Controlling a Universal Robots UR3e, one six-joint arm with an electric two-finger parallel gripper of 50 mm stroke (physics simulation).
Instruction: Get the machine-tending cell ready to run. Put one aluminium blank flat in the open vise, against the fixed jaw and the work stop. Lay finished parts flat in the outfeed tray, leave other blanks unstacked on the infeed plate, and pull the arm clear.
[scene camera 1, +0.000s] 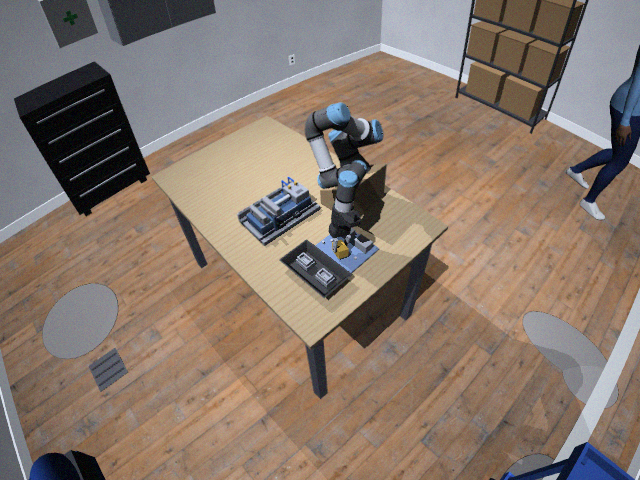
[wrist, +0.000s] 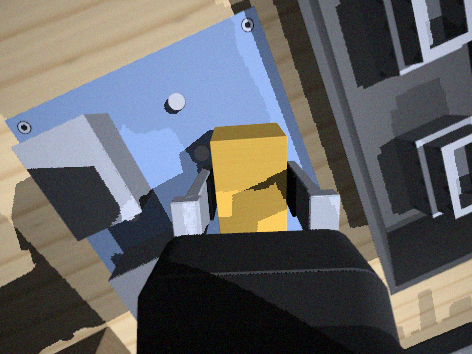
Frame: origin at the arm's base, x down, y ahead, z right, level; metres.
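Where they show: gripper, between the fingertips: (scene camera 1: 339, 249) (wrist: 249, 179).
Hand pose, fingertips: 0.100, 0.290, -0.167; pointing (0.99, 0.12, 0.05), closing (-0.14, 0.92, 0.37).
After its pixels a point has its place, as x, y, z.
My gripper (scene camera 1: 341, 243) {0.100, 0.290, -0.167} (wrist: 249, 179) {0.100, 0.290, -0.167} is shut on a yellow block (scene camera 1: 341, 251) {0.080, 0.307, -0.190} (wrist: 250, 160) {0.080, 0.294, -0.183}, low over the blue infeed plate (scene camera 1: 366, 253) {0.124, 0.223, -0.244} (wrist: 210, 70) {0.125, 0.298, -0.237}. Whether the block touches the plate is hard to tell. A grey aluminium blank (scene camera 1: 363, 242) {0.089, 0.212, -0.218} (wrist: 120, 155) {0.106, 0.226, -0.215} lies on the plate beside the gripper. Another grey surface (wrist: 122, 287) {0.089, 0.190, -0.144} shows partly behind the gripper body in the wrist view. The vise (scene camera 1: 279, 206) {0.074, 0.304, 0.157} stands on the table with a gap between its jaws. Two finished parts (scene camera 1: 305, 259) {0.100, 0.413, -0.106} (scene camera 1: 325, 276) {0.101, 0.418, -0.214} lie apart in the dark outfeed tray (scene camera 1: 305, 279) {0.104, 0.475, -0.169} (wrist: 350, 150) {0.091, 0.352, -0.158}.
A round pin (wrist: 176, 101) {0.117, 0.270, -0.229} stands up from the infeed plate. The outfeed tray is close beside the plate. A brown upright panel (scene camera 1: 375, 181) {-0.006, -0.007, -0.094} stands behind the gripper near the arm. The wooden table (scene camera 1: 217, 175) {0.133, 0.326, 0.614} carries the cell. A person (scene camera 1: 615, 134) is on the floor at the right.
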